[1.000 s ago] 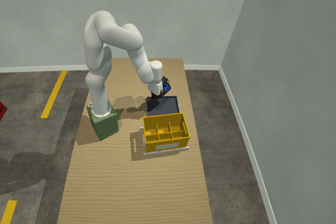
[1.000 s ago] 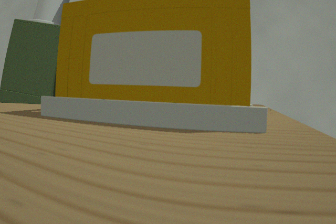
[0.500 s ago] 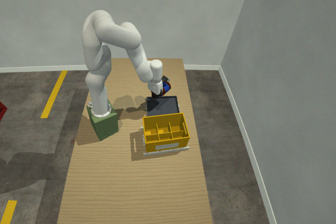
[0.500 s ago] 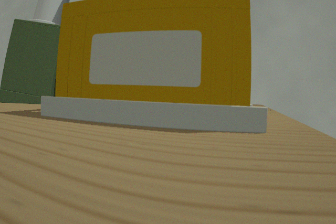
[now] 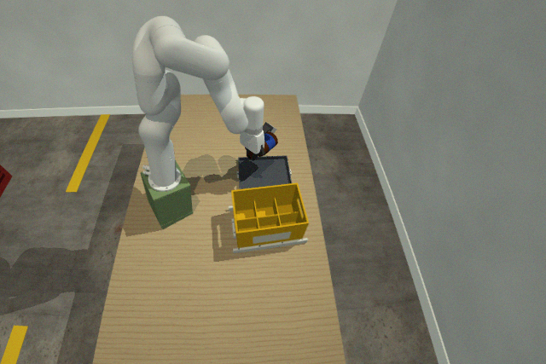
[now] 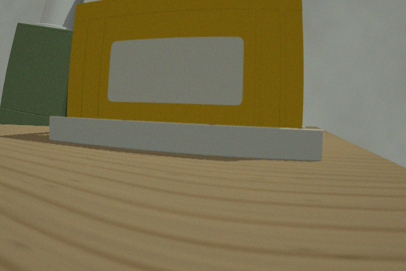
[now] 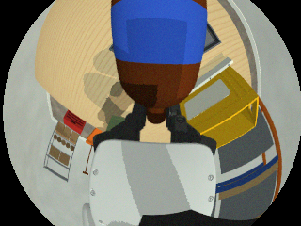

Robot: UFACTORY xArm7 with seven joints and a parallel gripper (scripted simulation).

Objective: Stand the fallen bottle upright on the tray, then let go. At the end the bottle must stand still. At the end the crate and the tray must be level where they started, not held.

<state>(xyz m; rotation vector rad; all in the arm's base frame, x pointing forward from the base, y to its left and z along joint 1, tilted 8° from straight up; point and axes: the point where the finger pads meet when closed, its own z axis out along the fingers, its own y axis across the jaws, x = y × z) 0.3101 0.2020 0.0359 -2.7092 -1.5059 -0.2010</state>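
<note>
My hand is 30 mm short of the bottle and 50 mm to the right of it. Round my hand: dark grey tray: 50 mm ahead, 50 mm to the left, 190 mm below; crate: 110 mm ahead, 220 mm to the right, 120 mm below.
</note>
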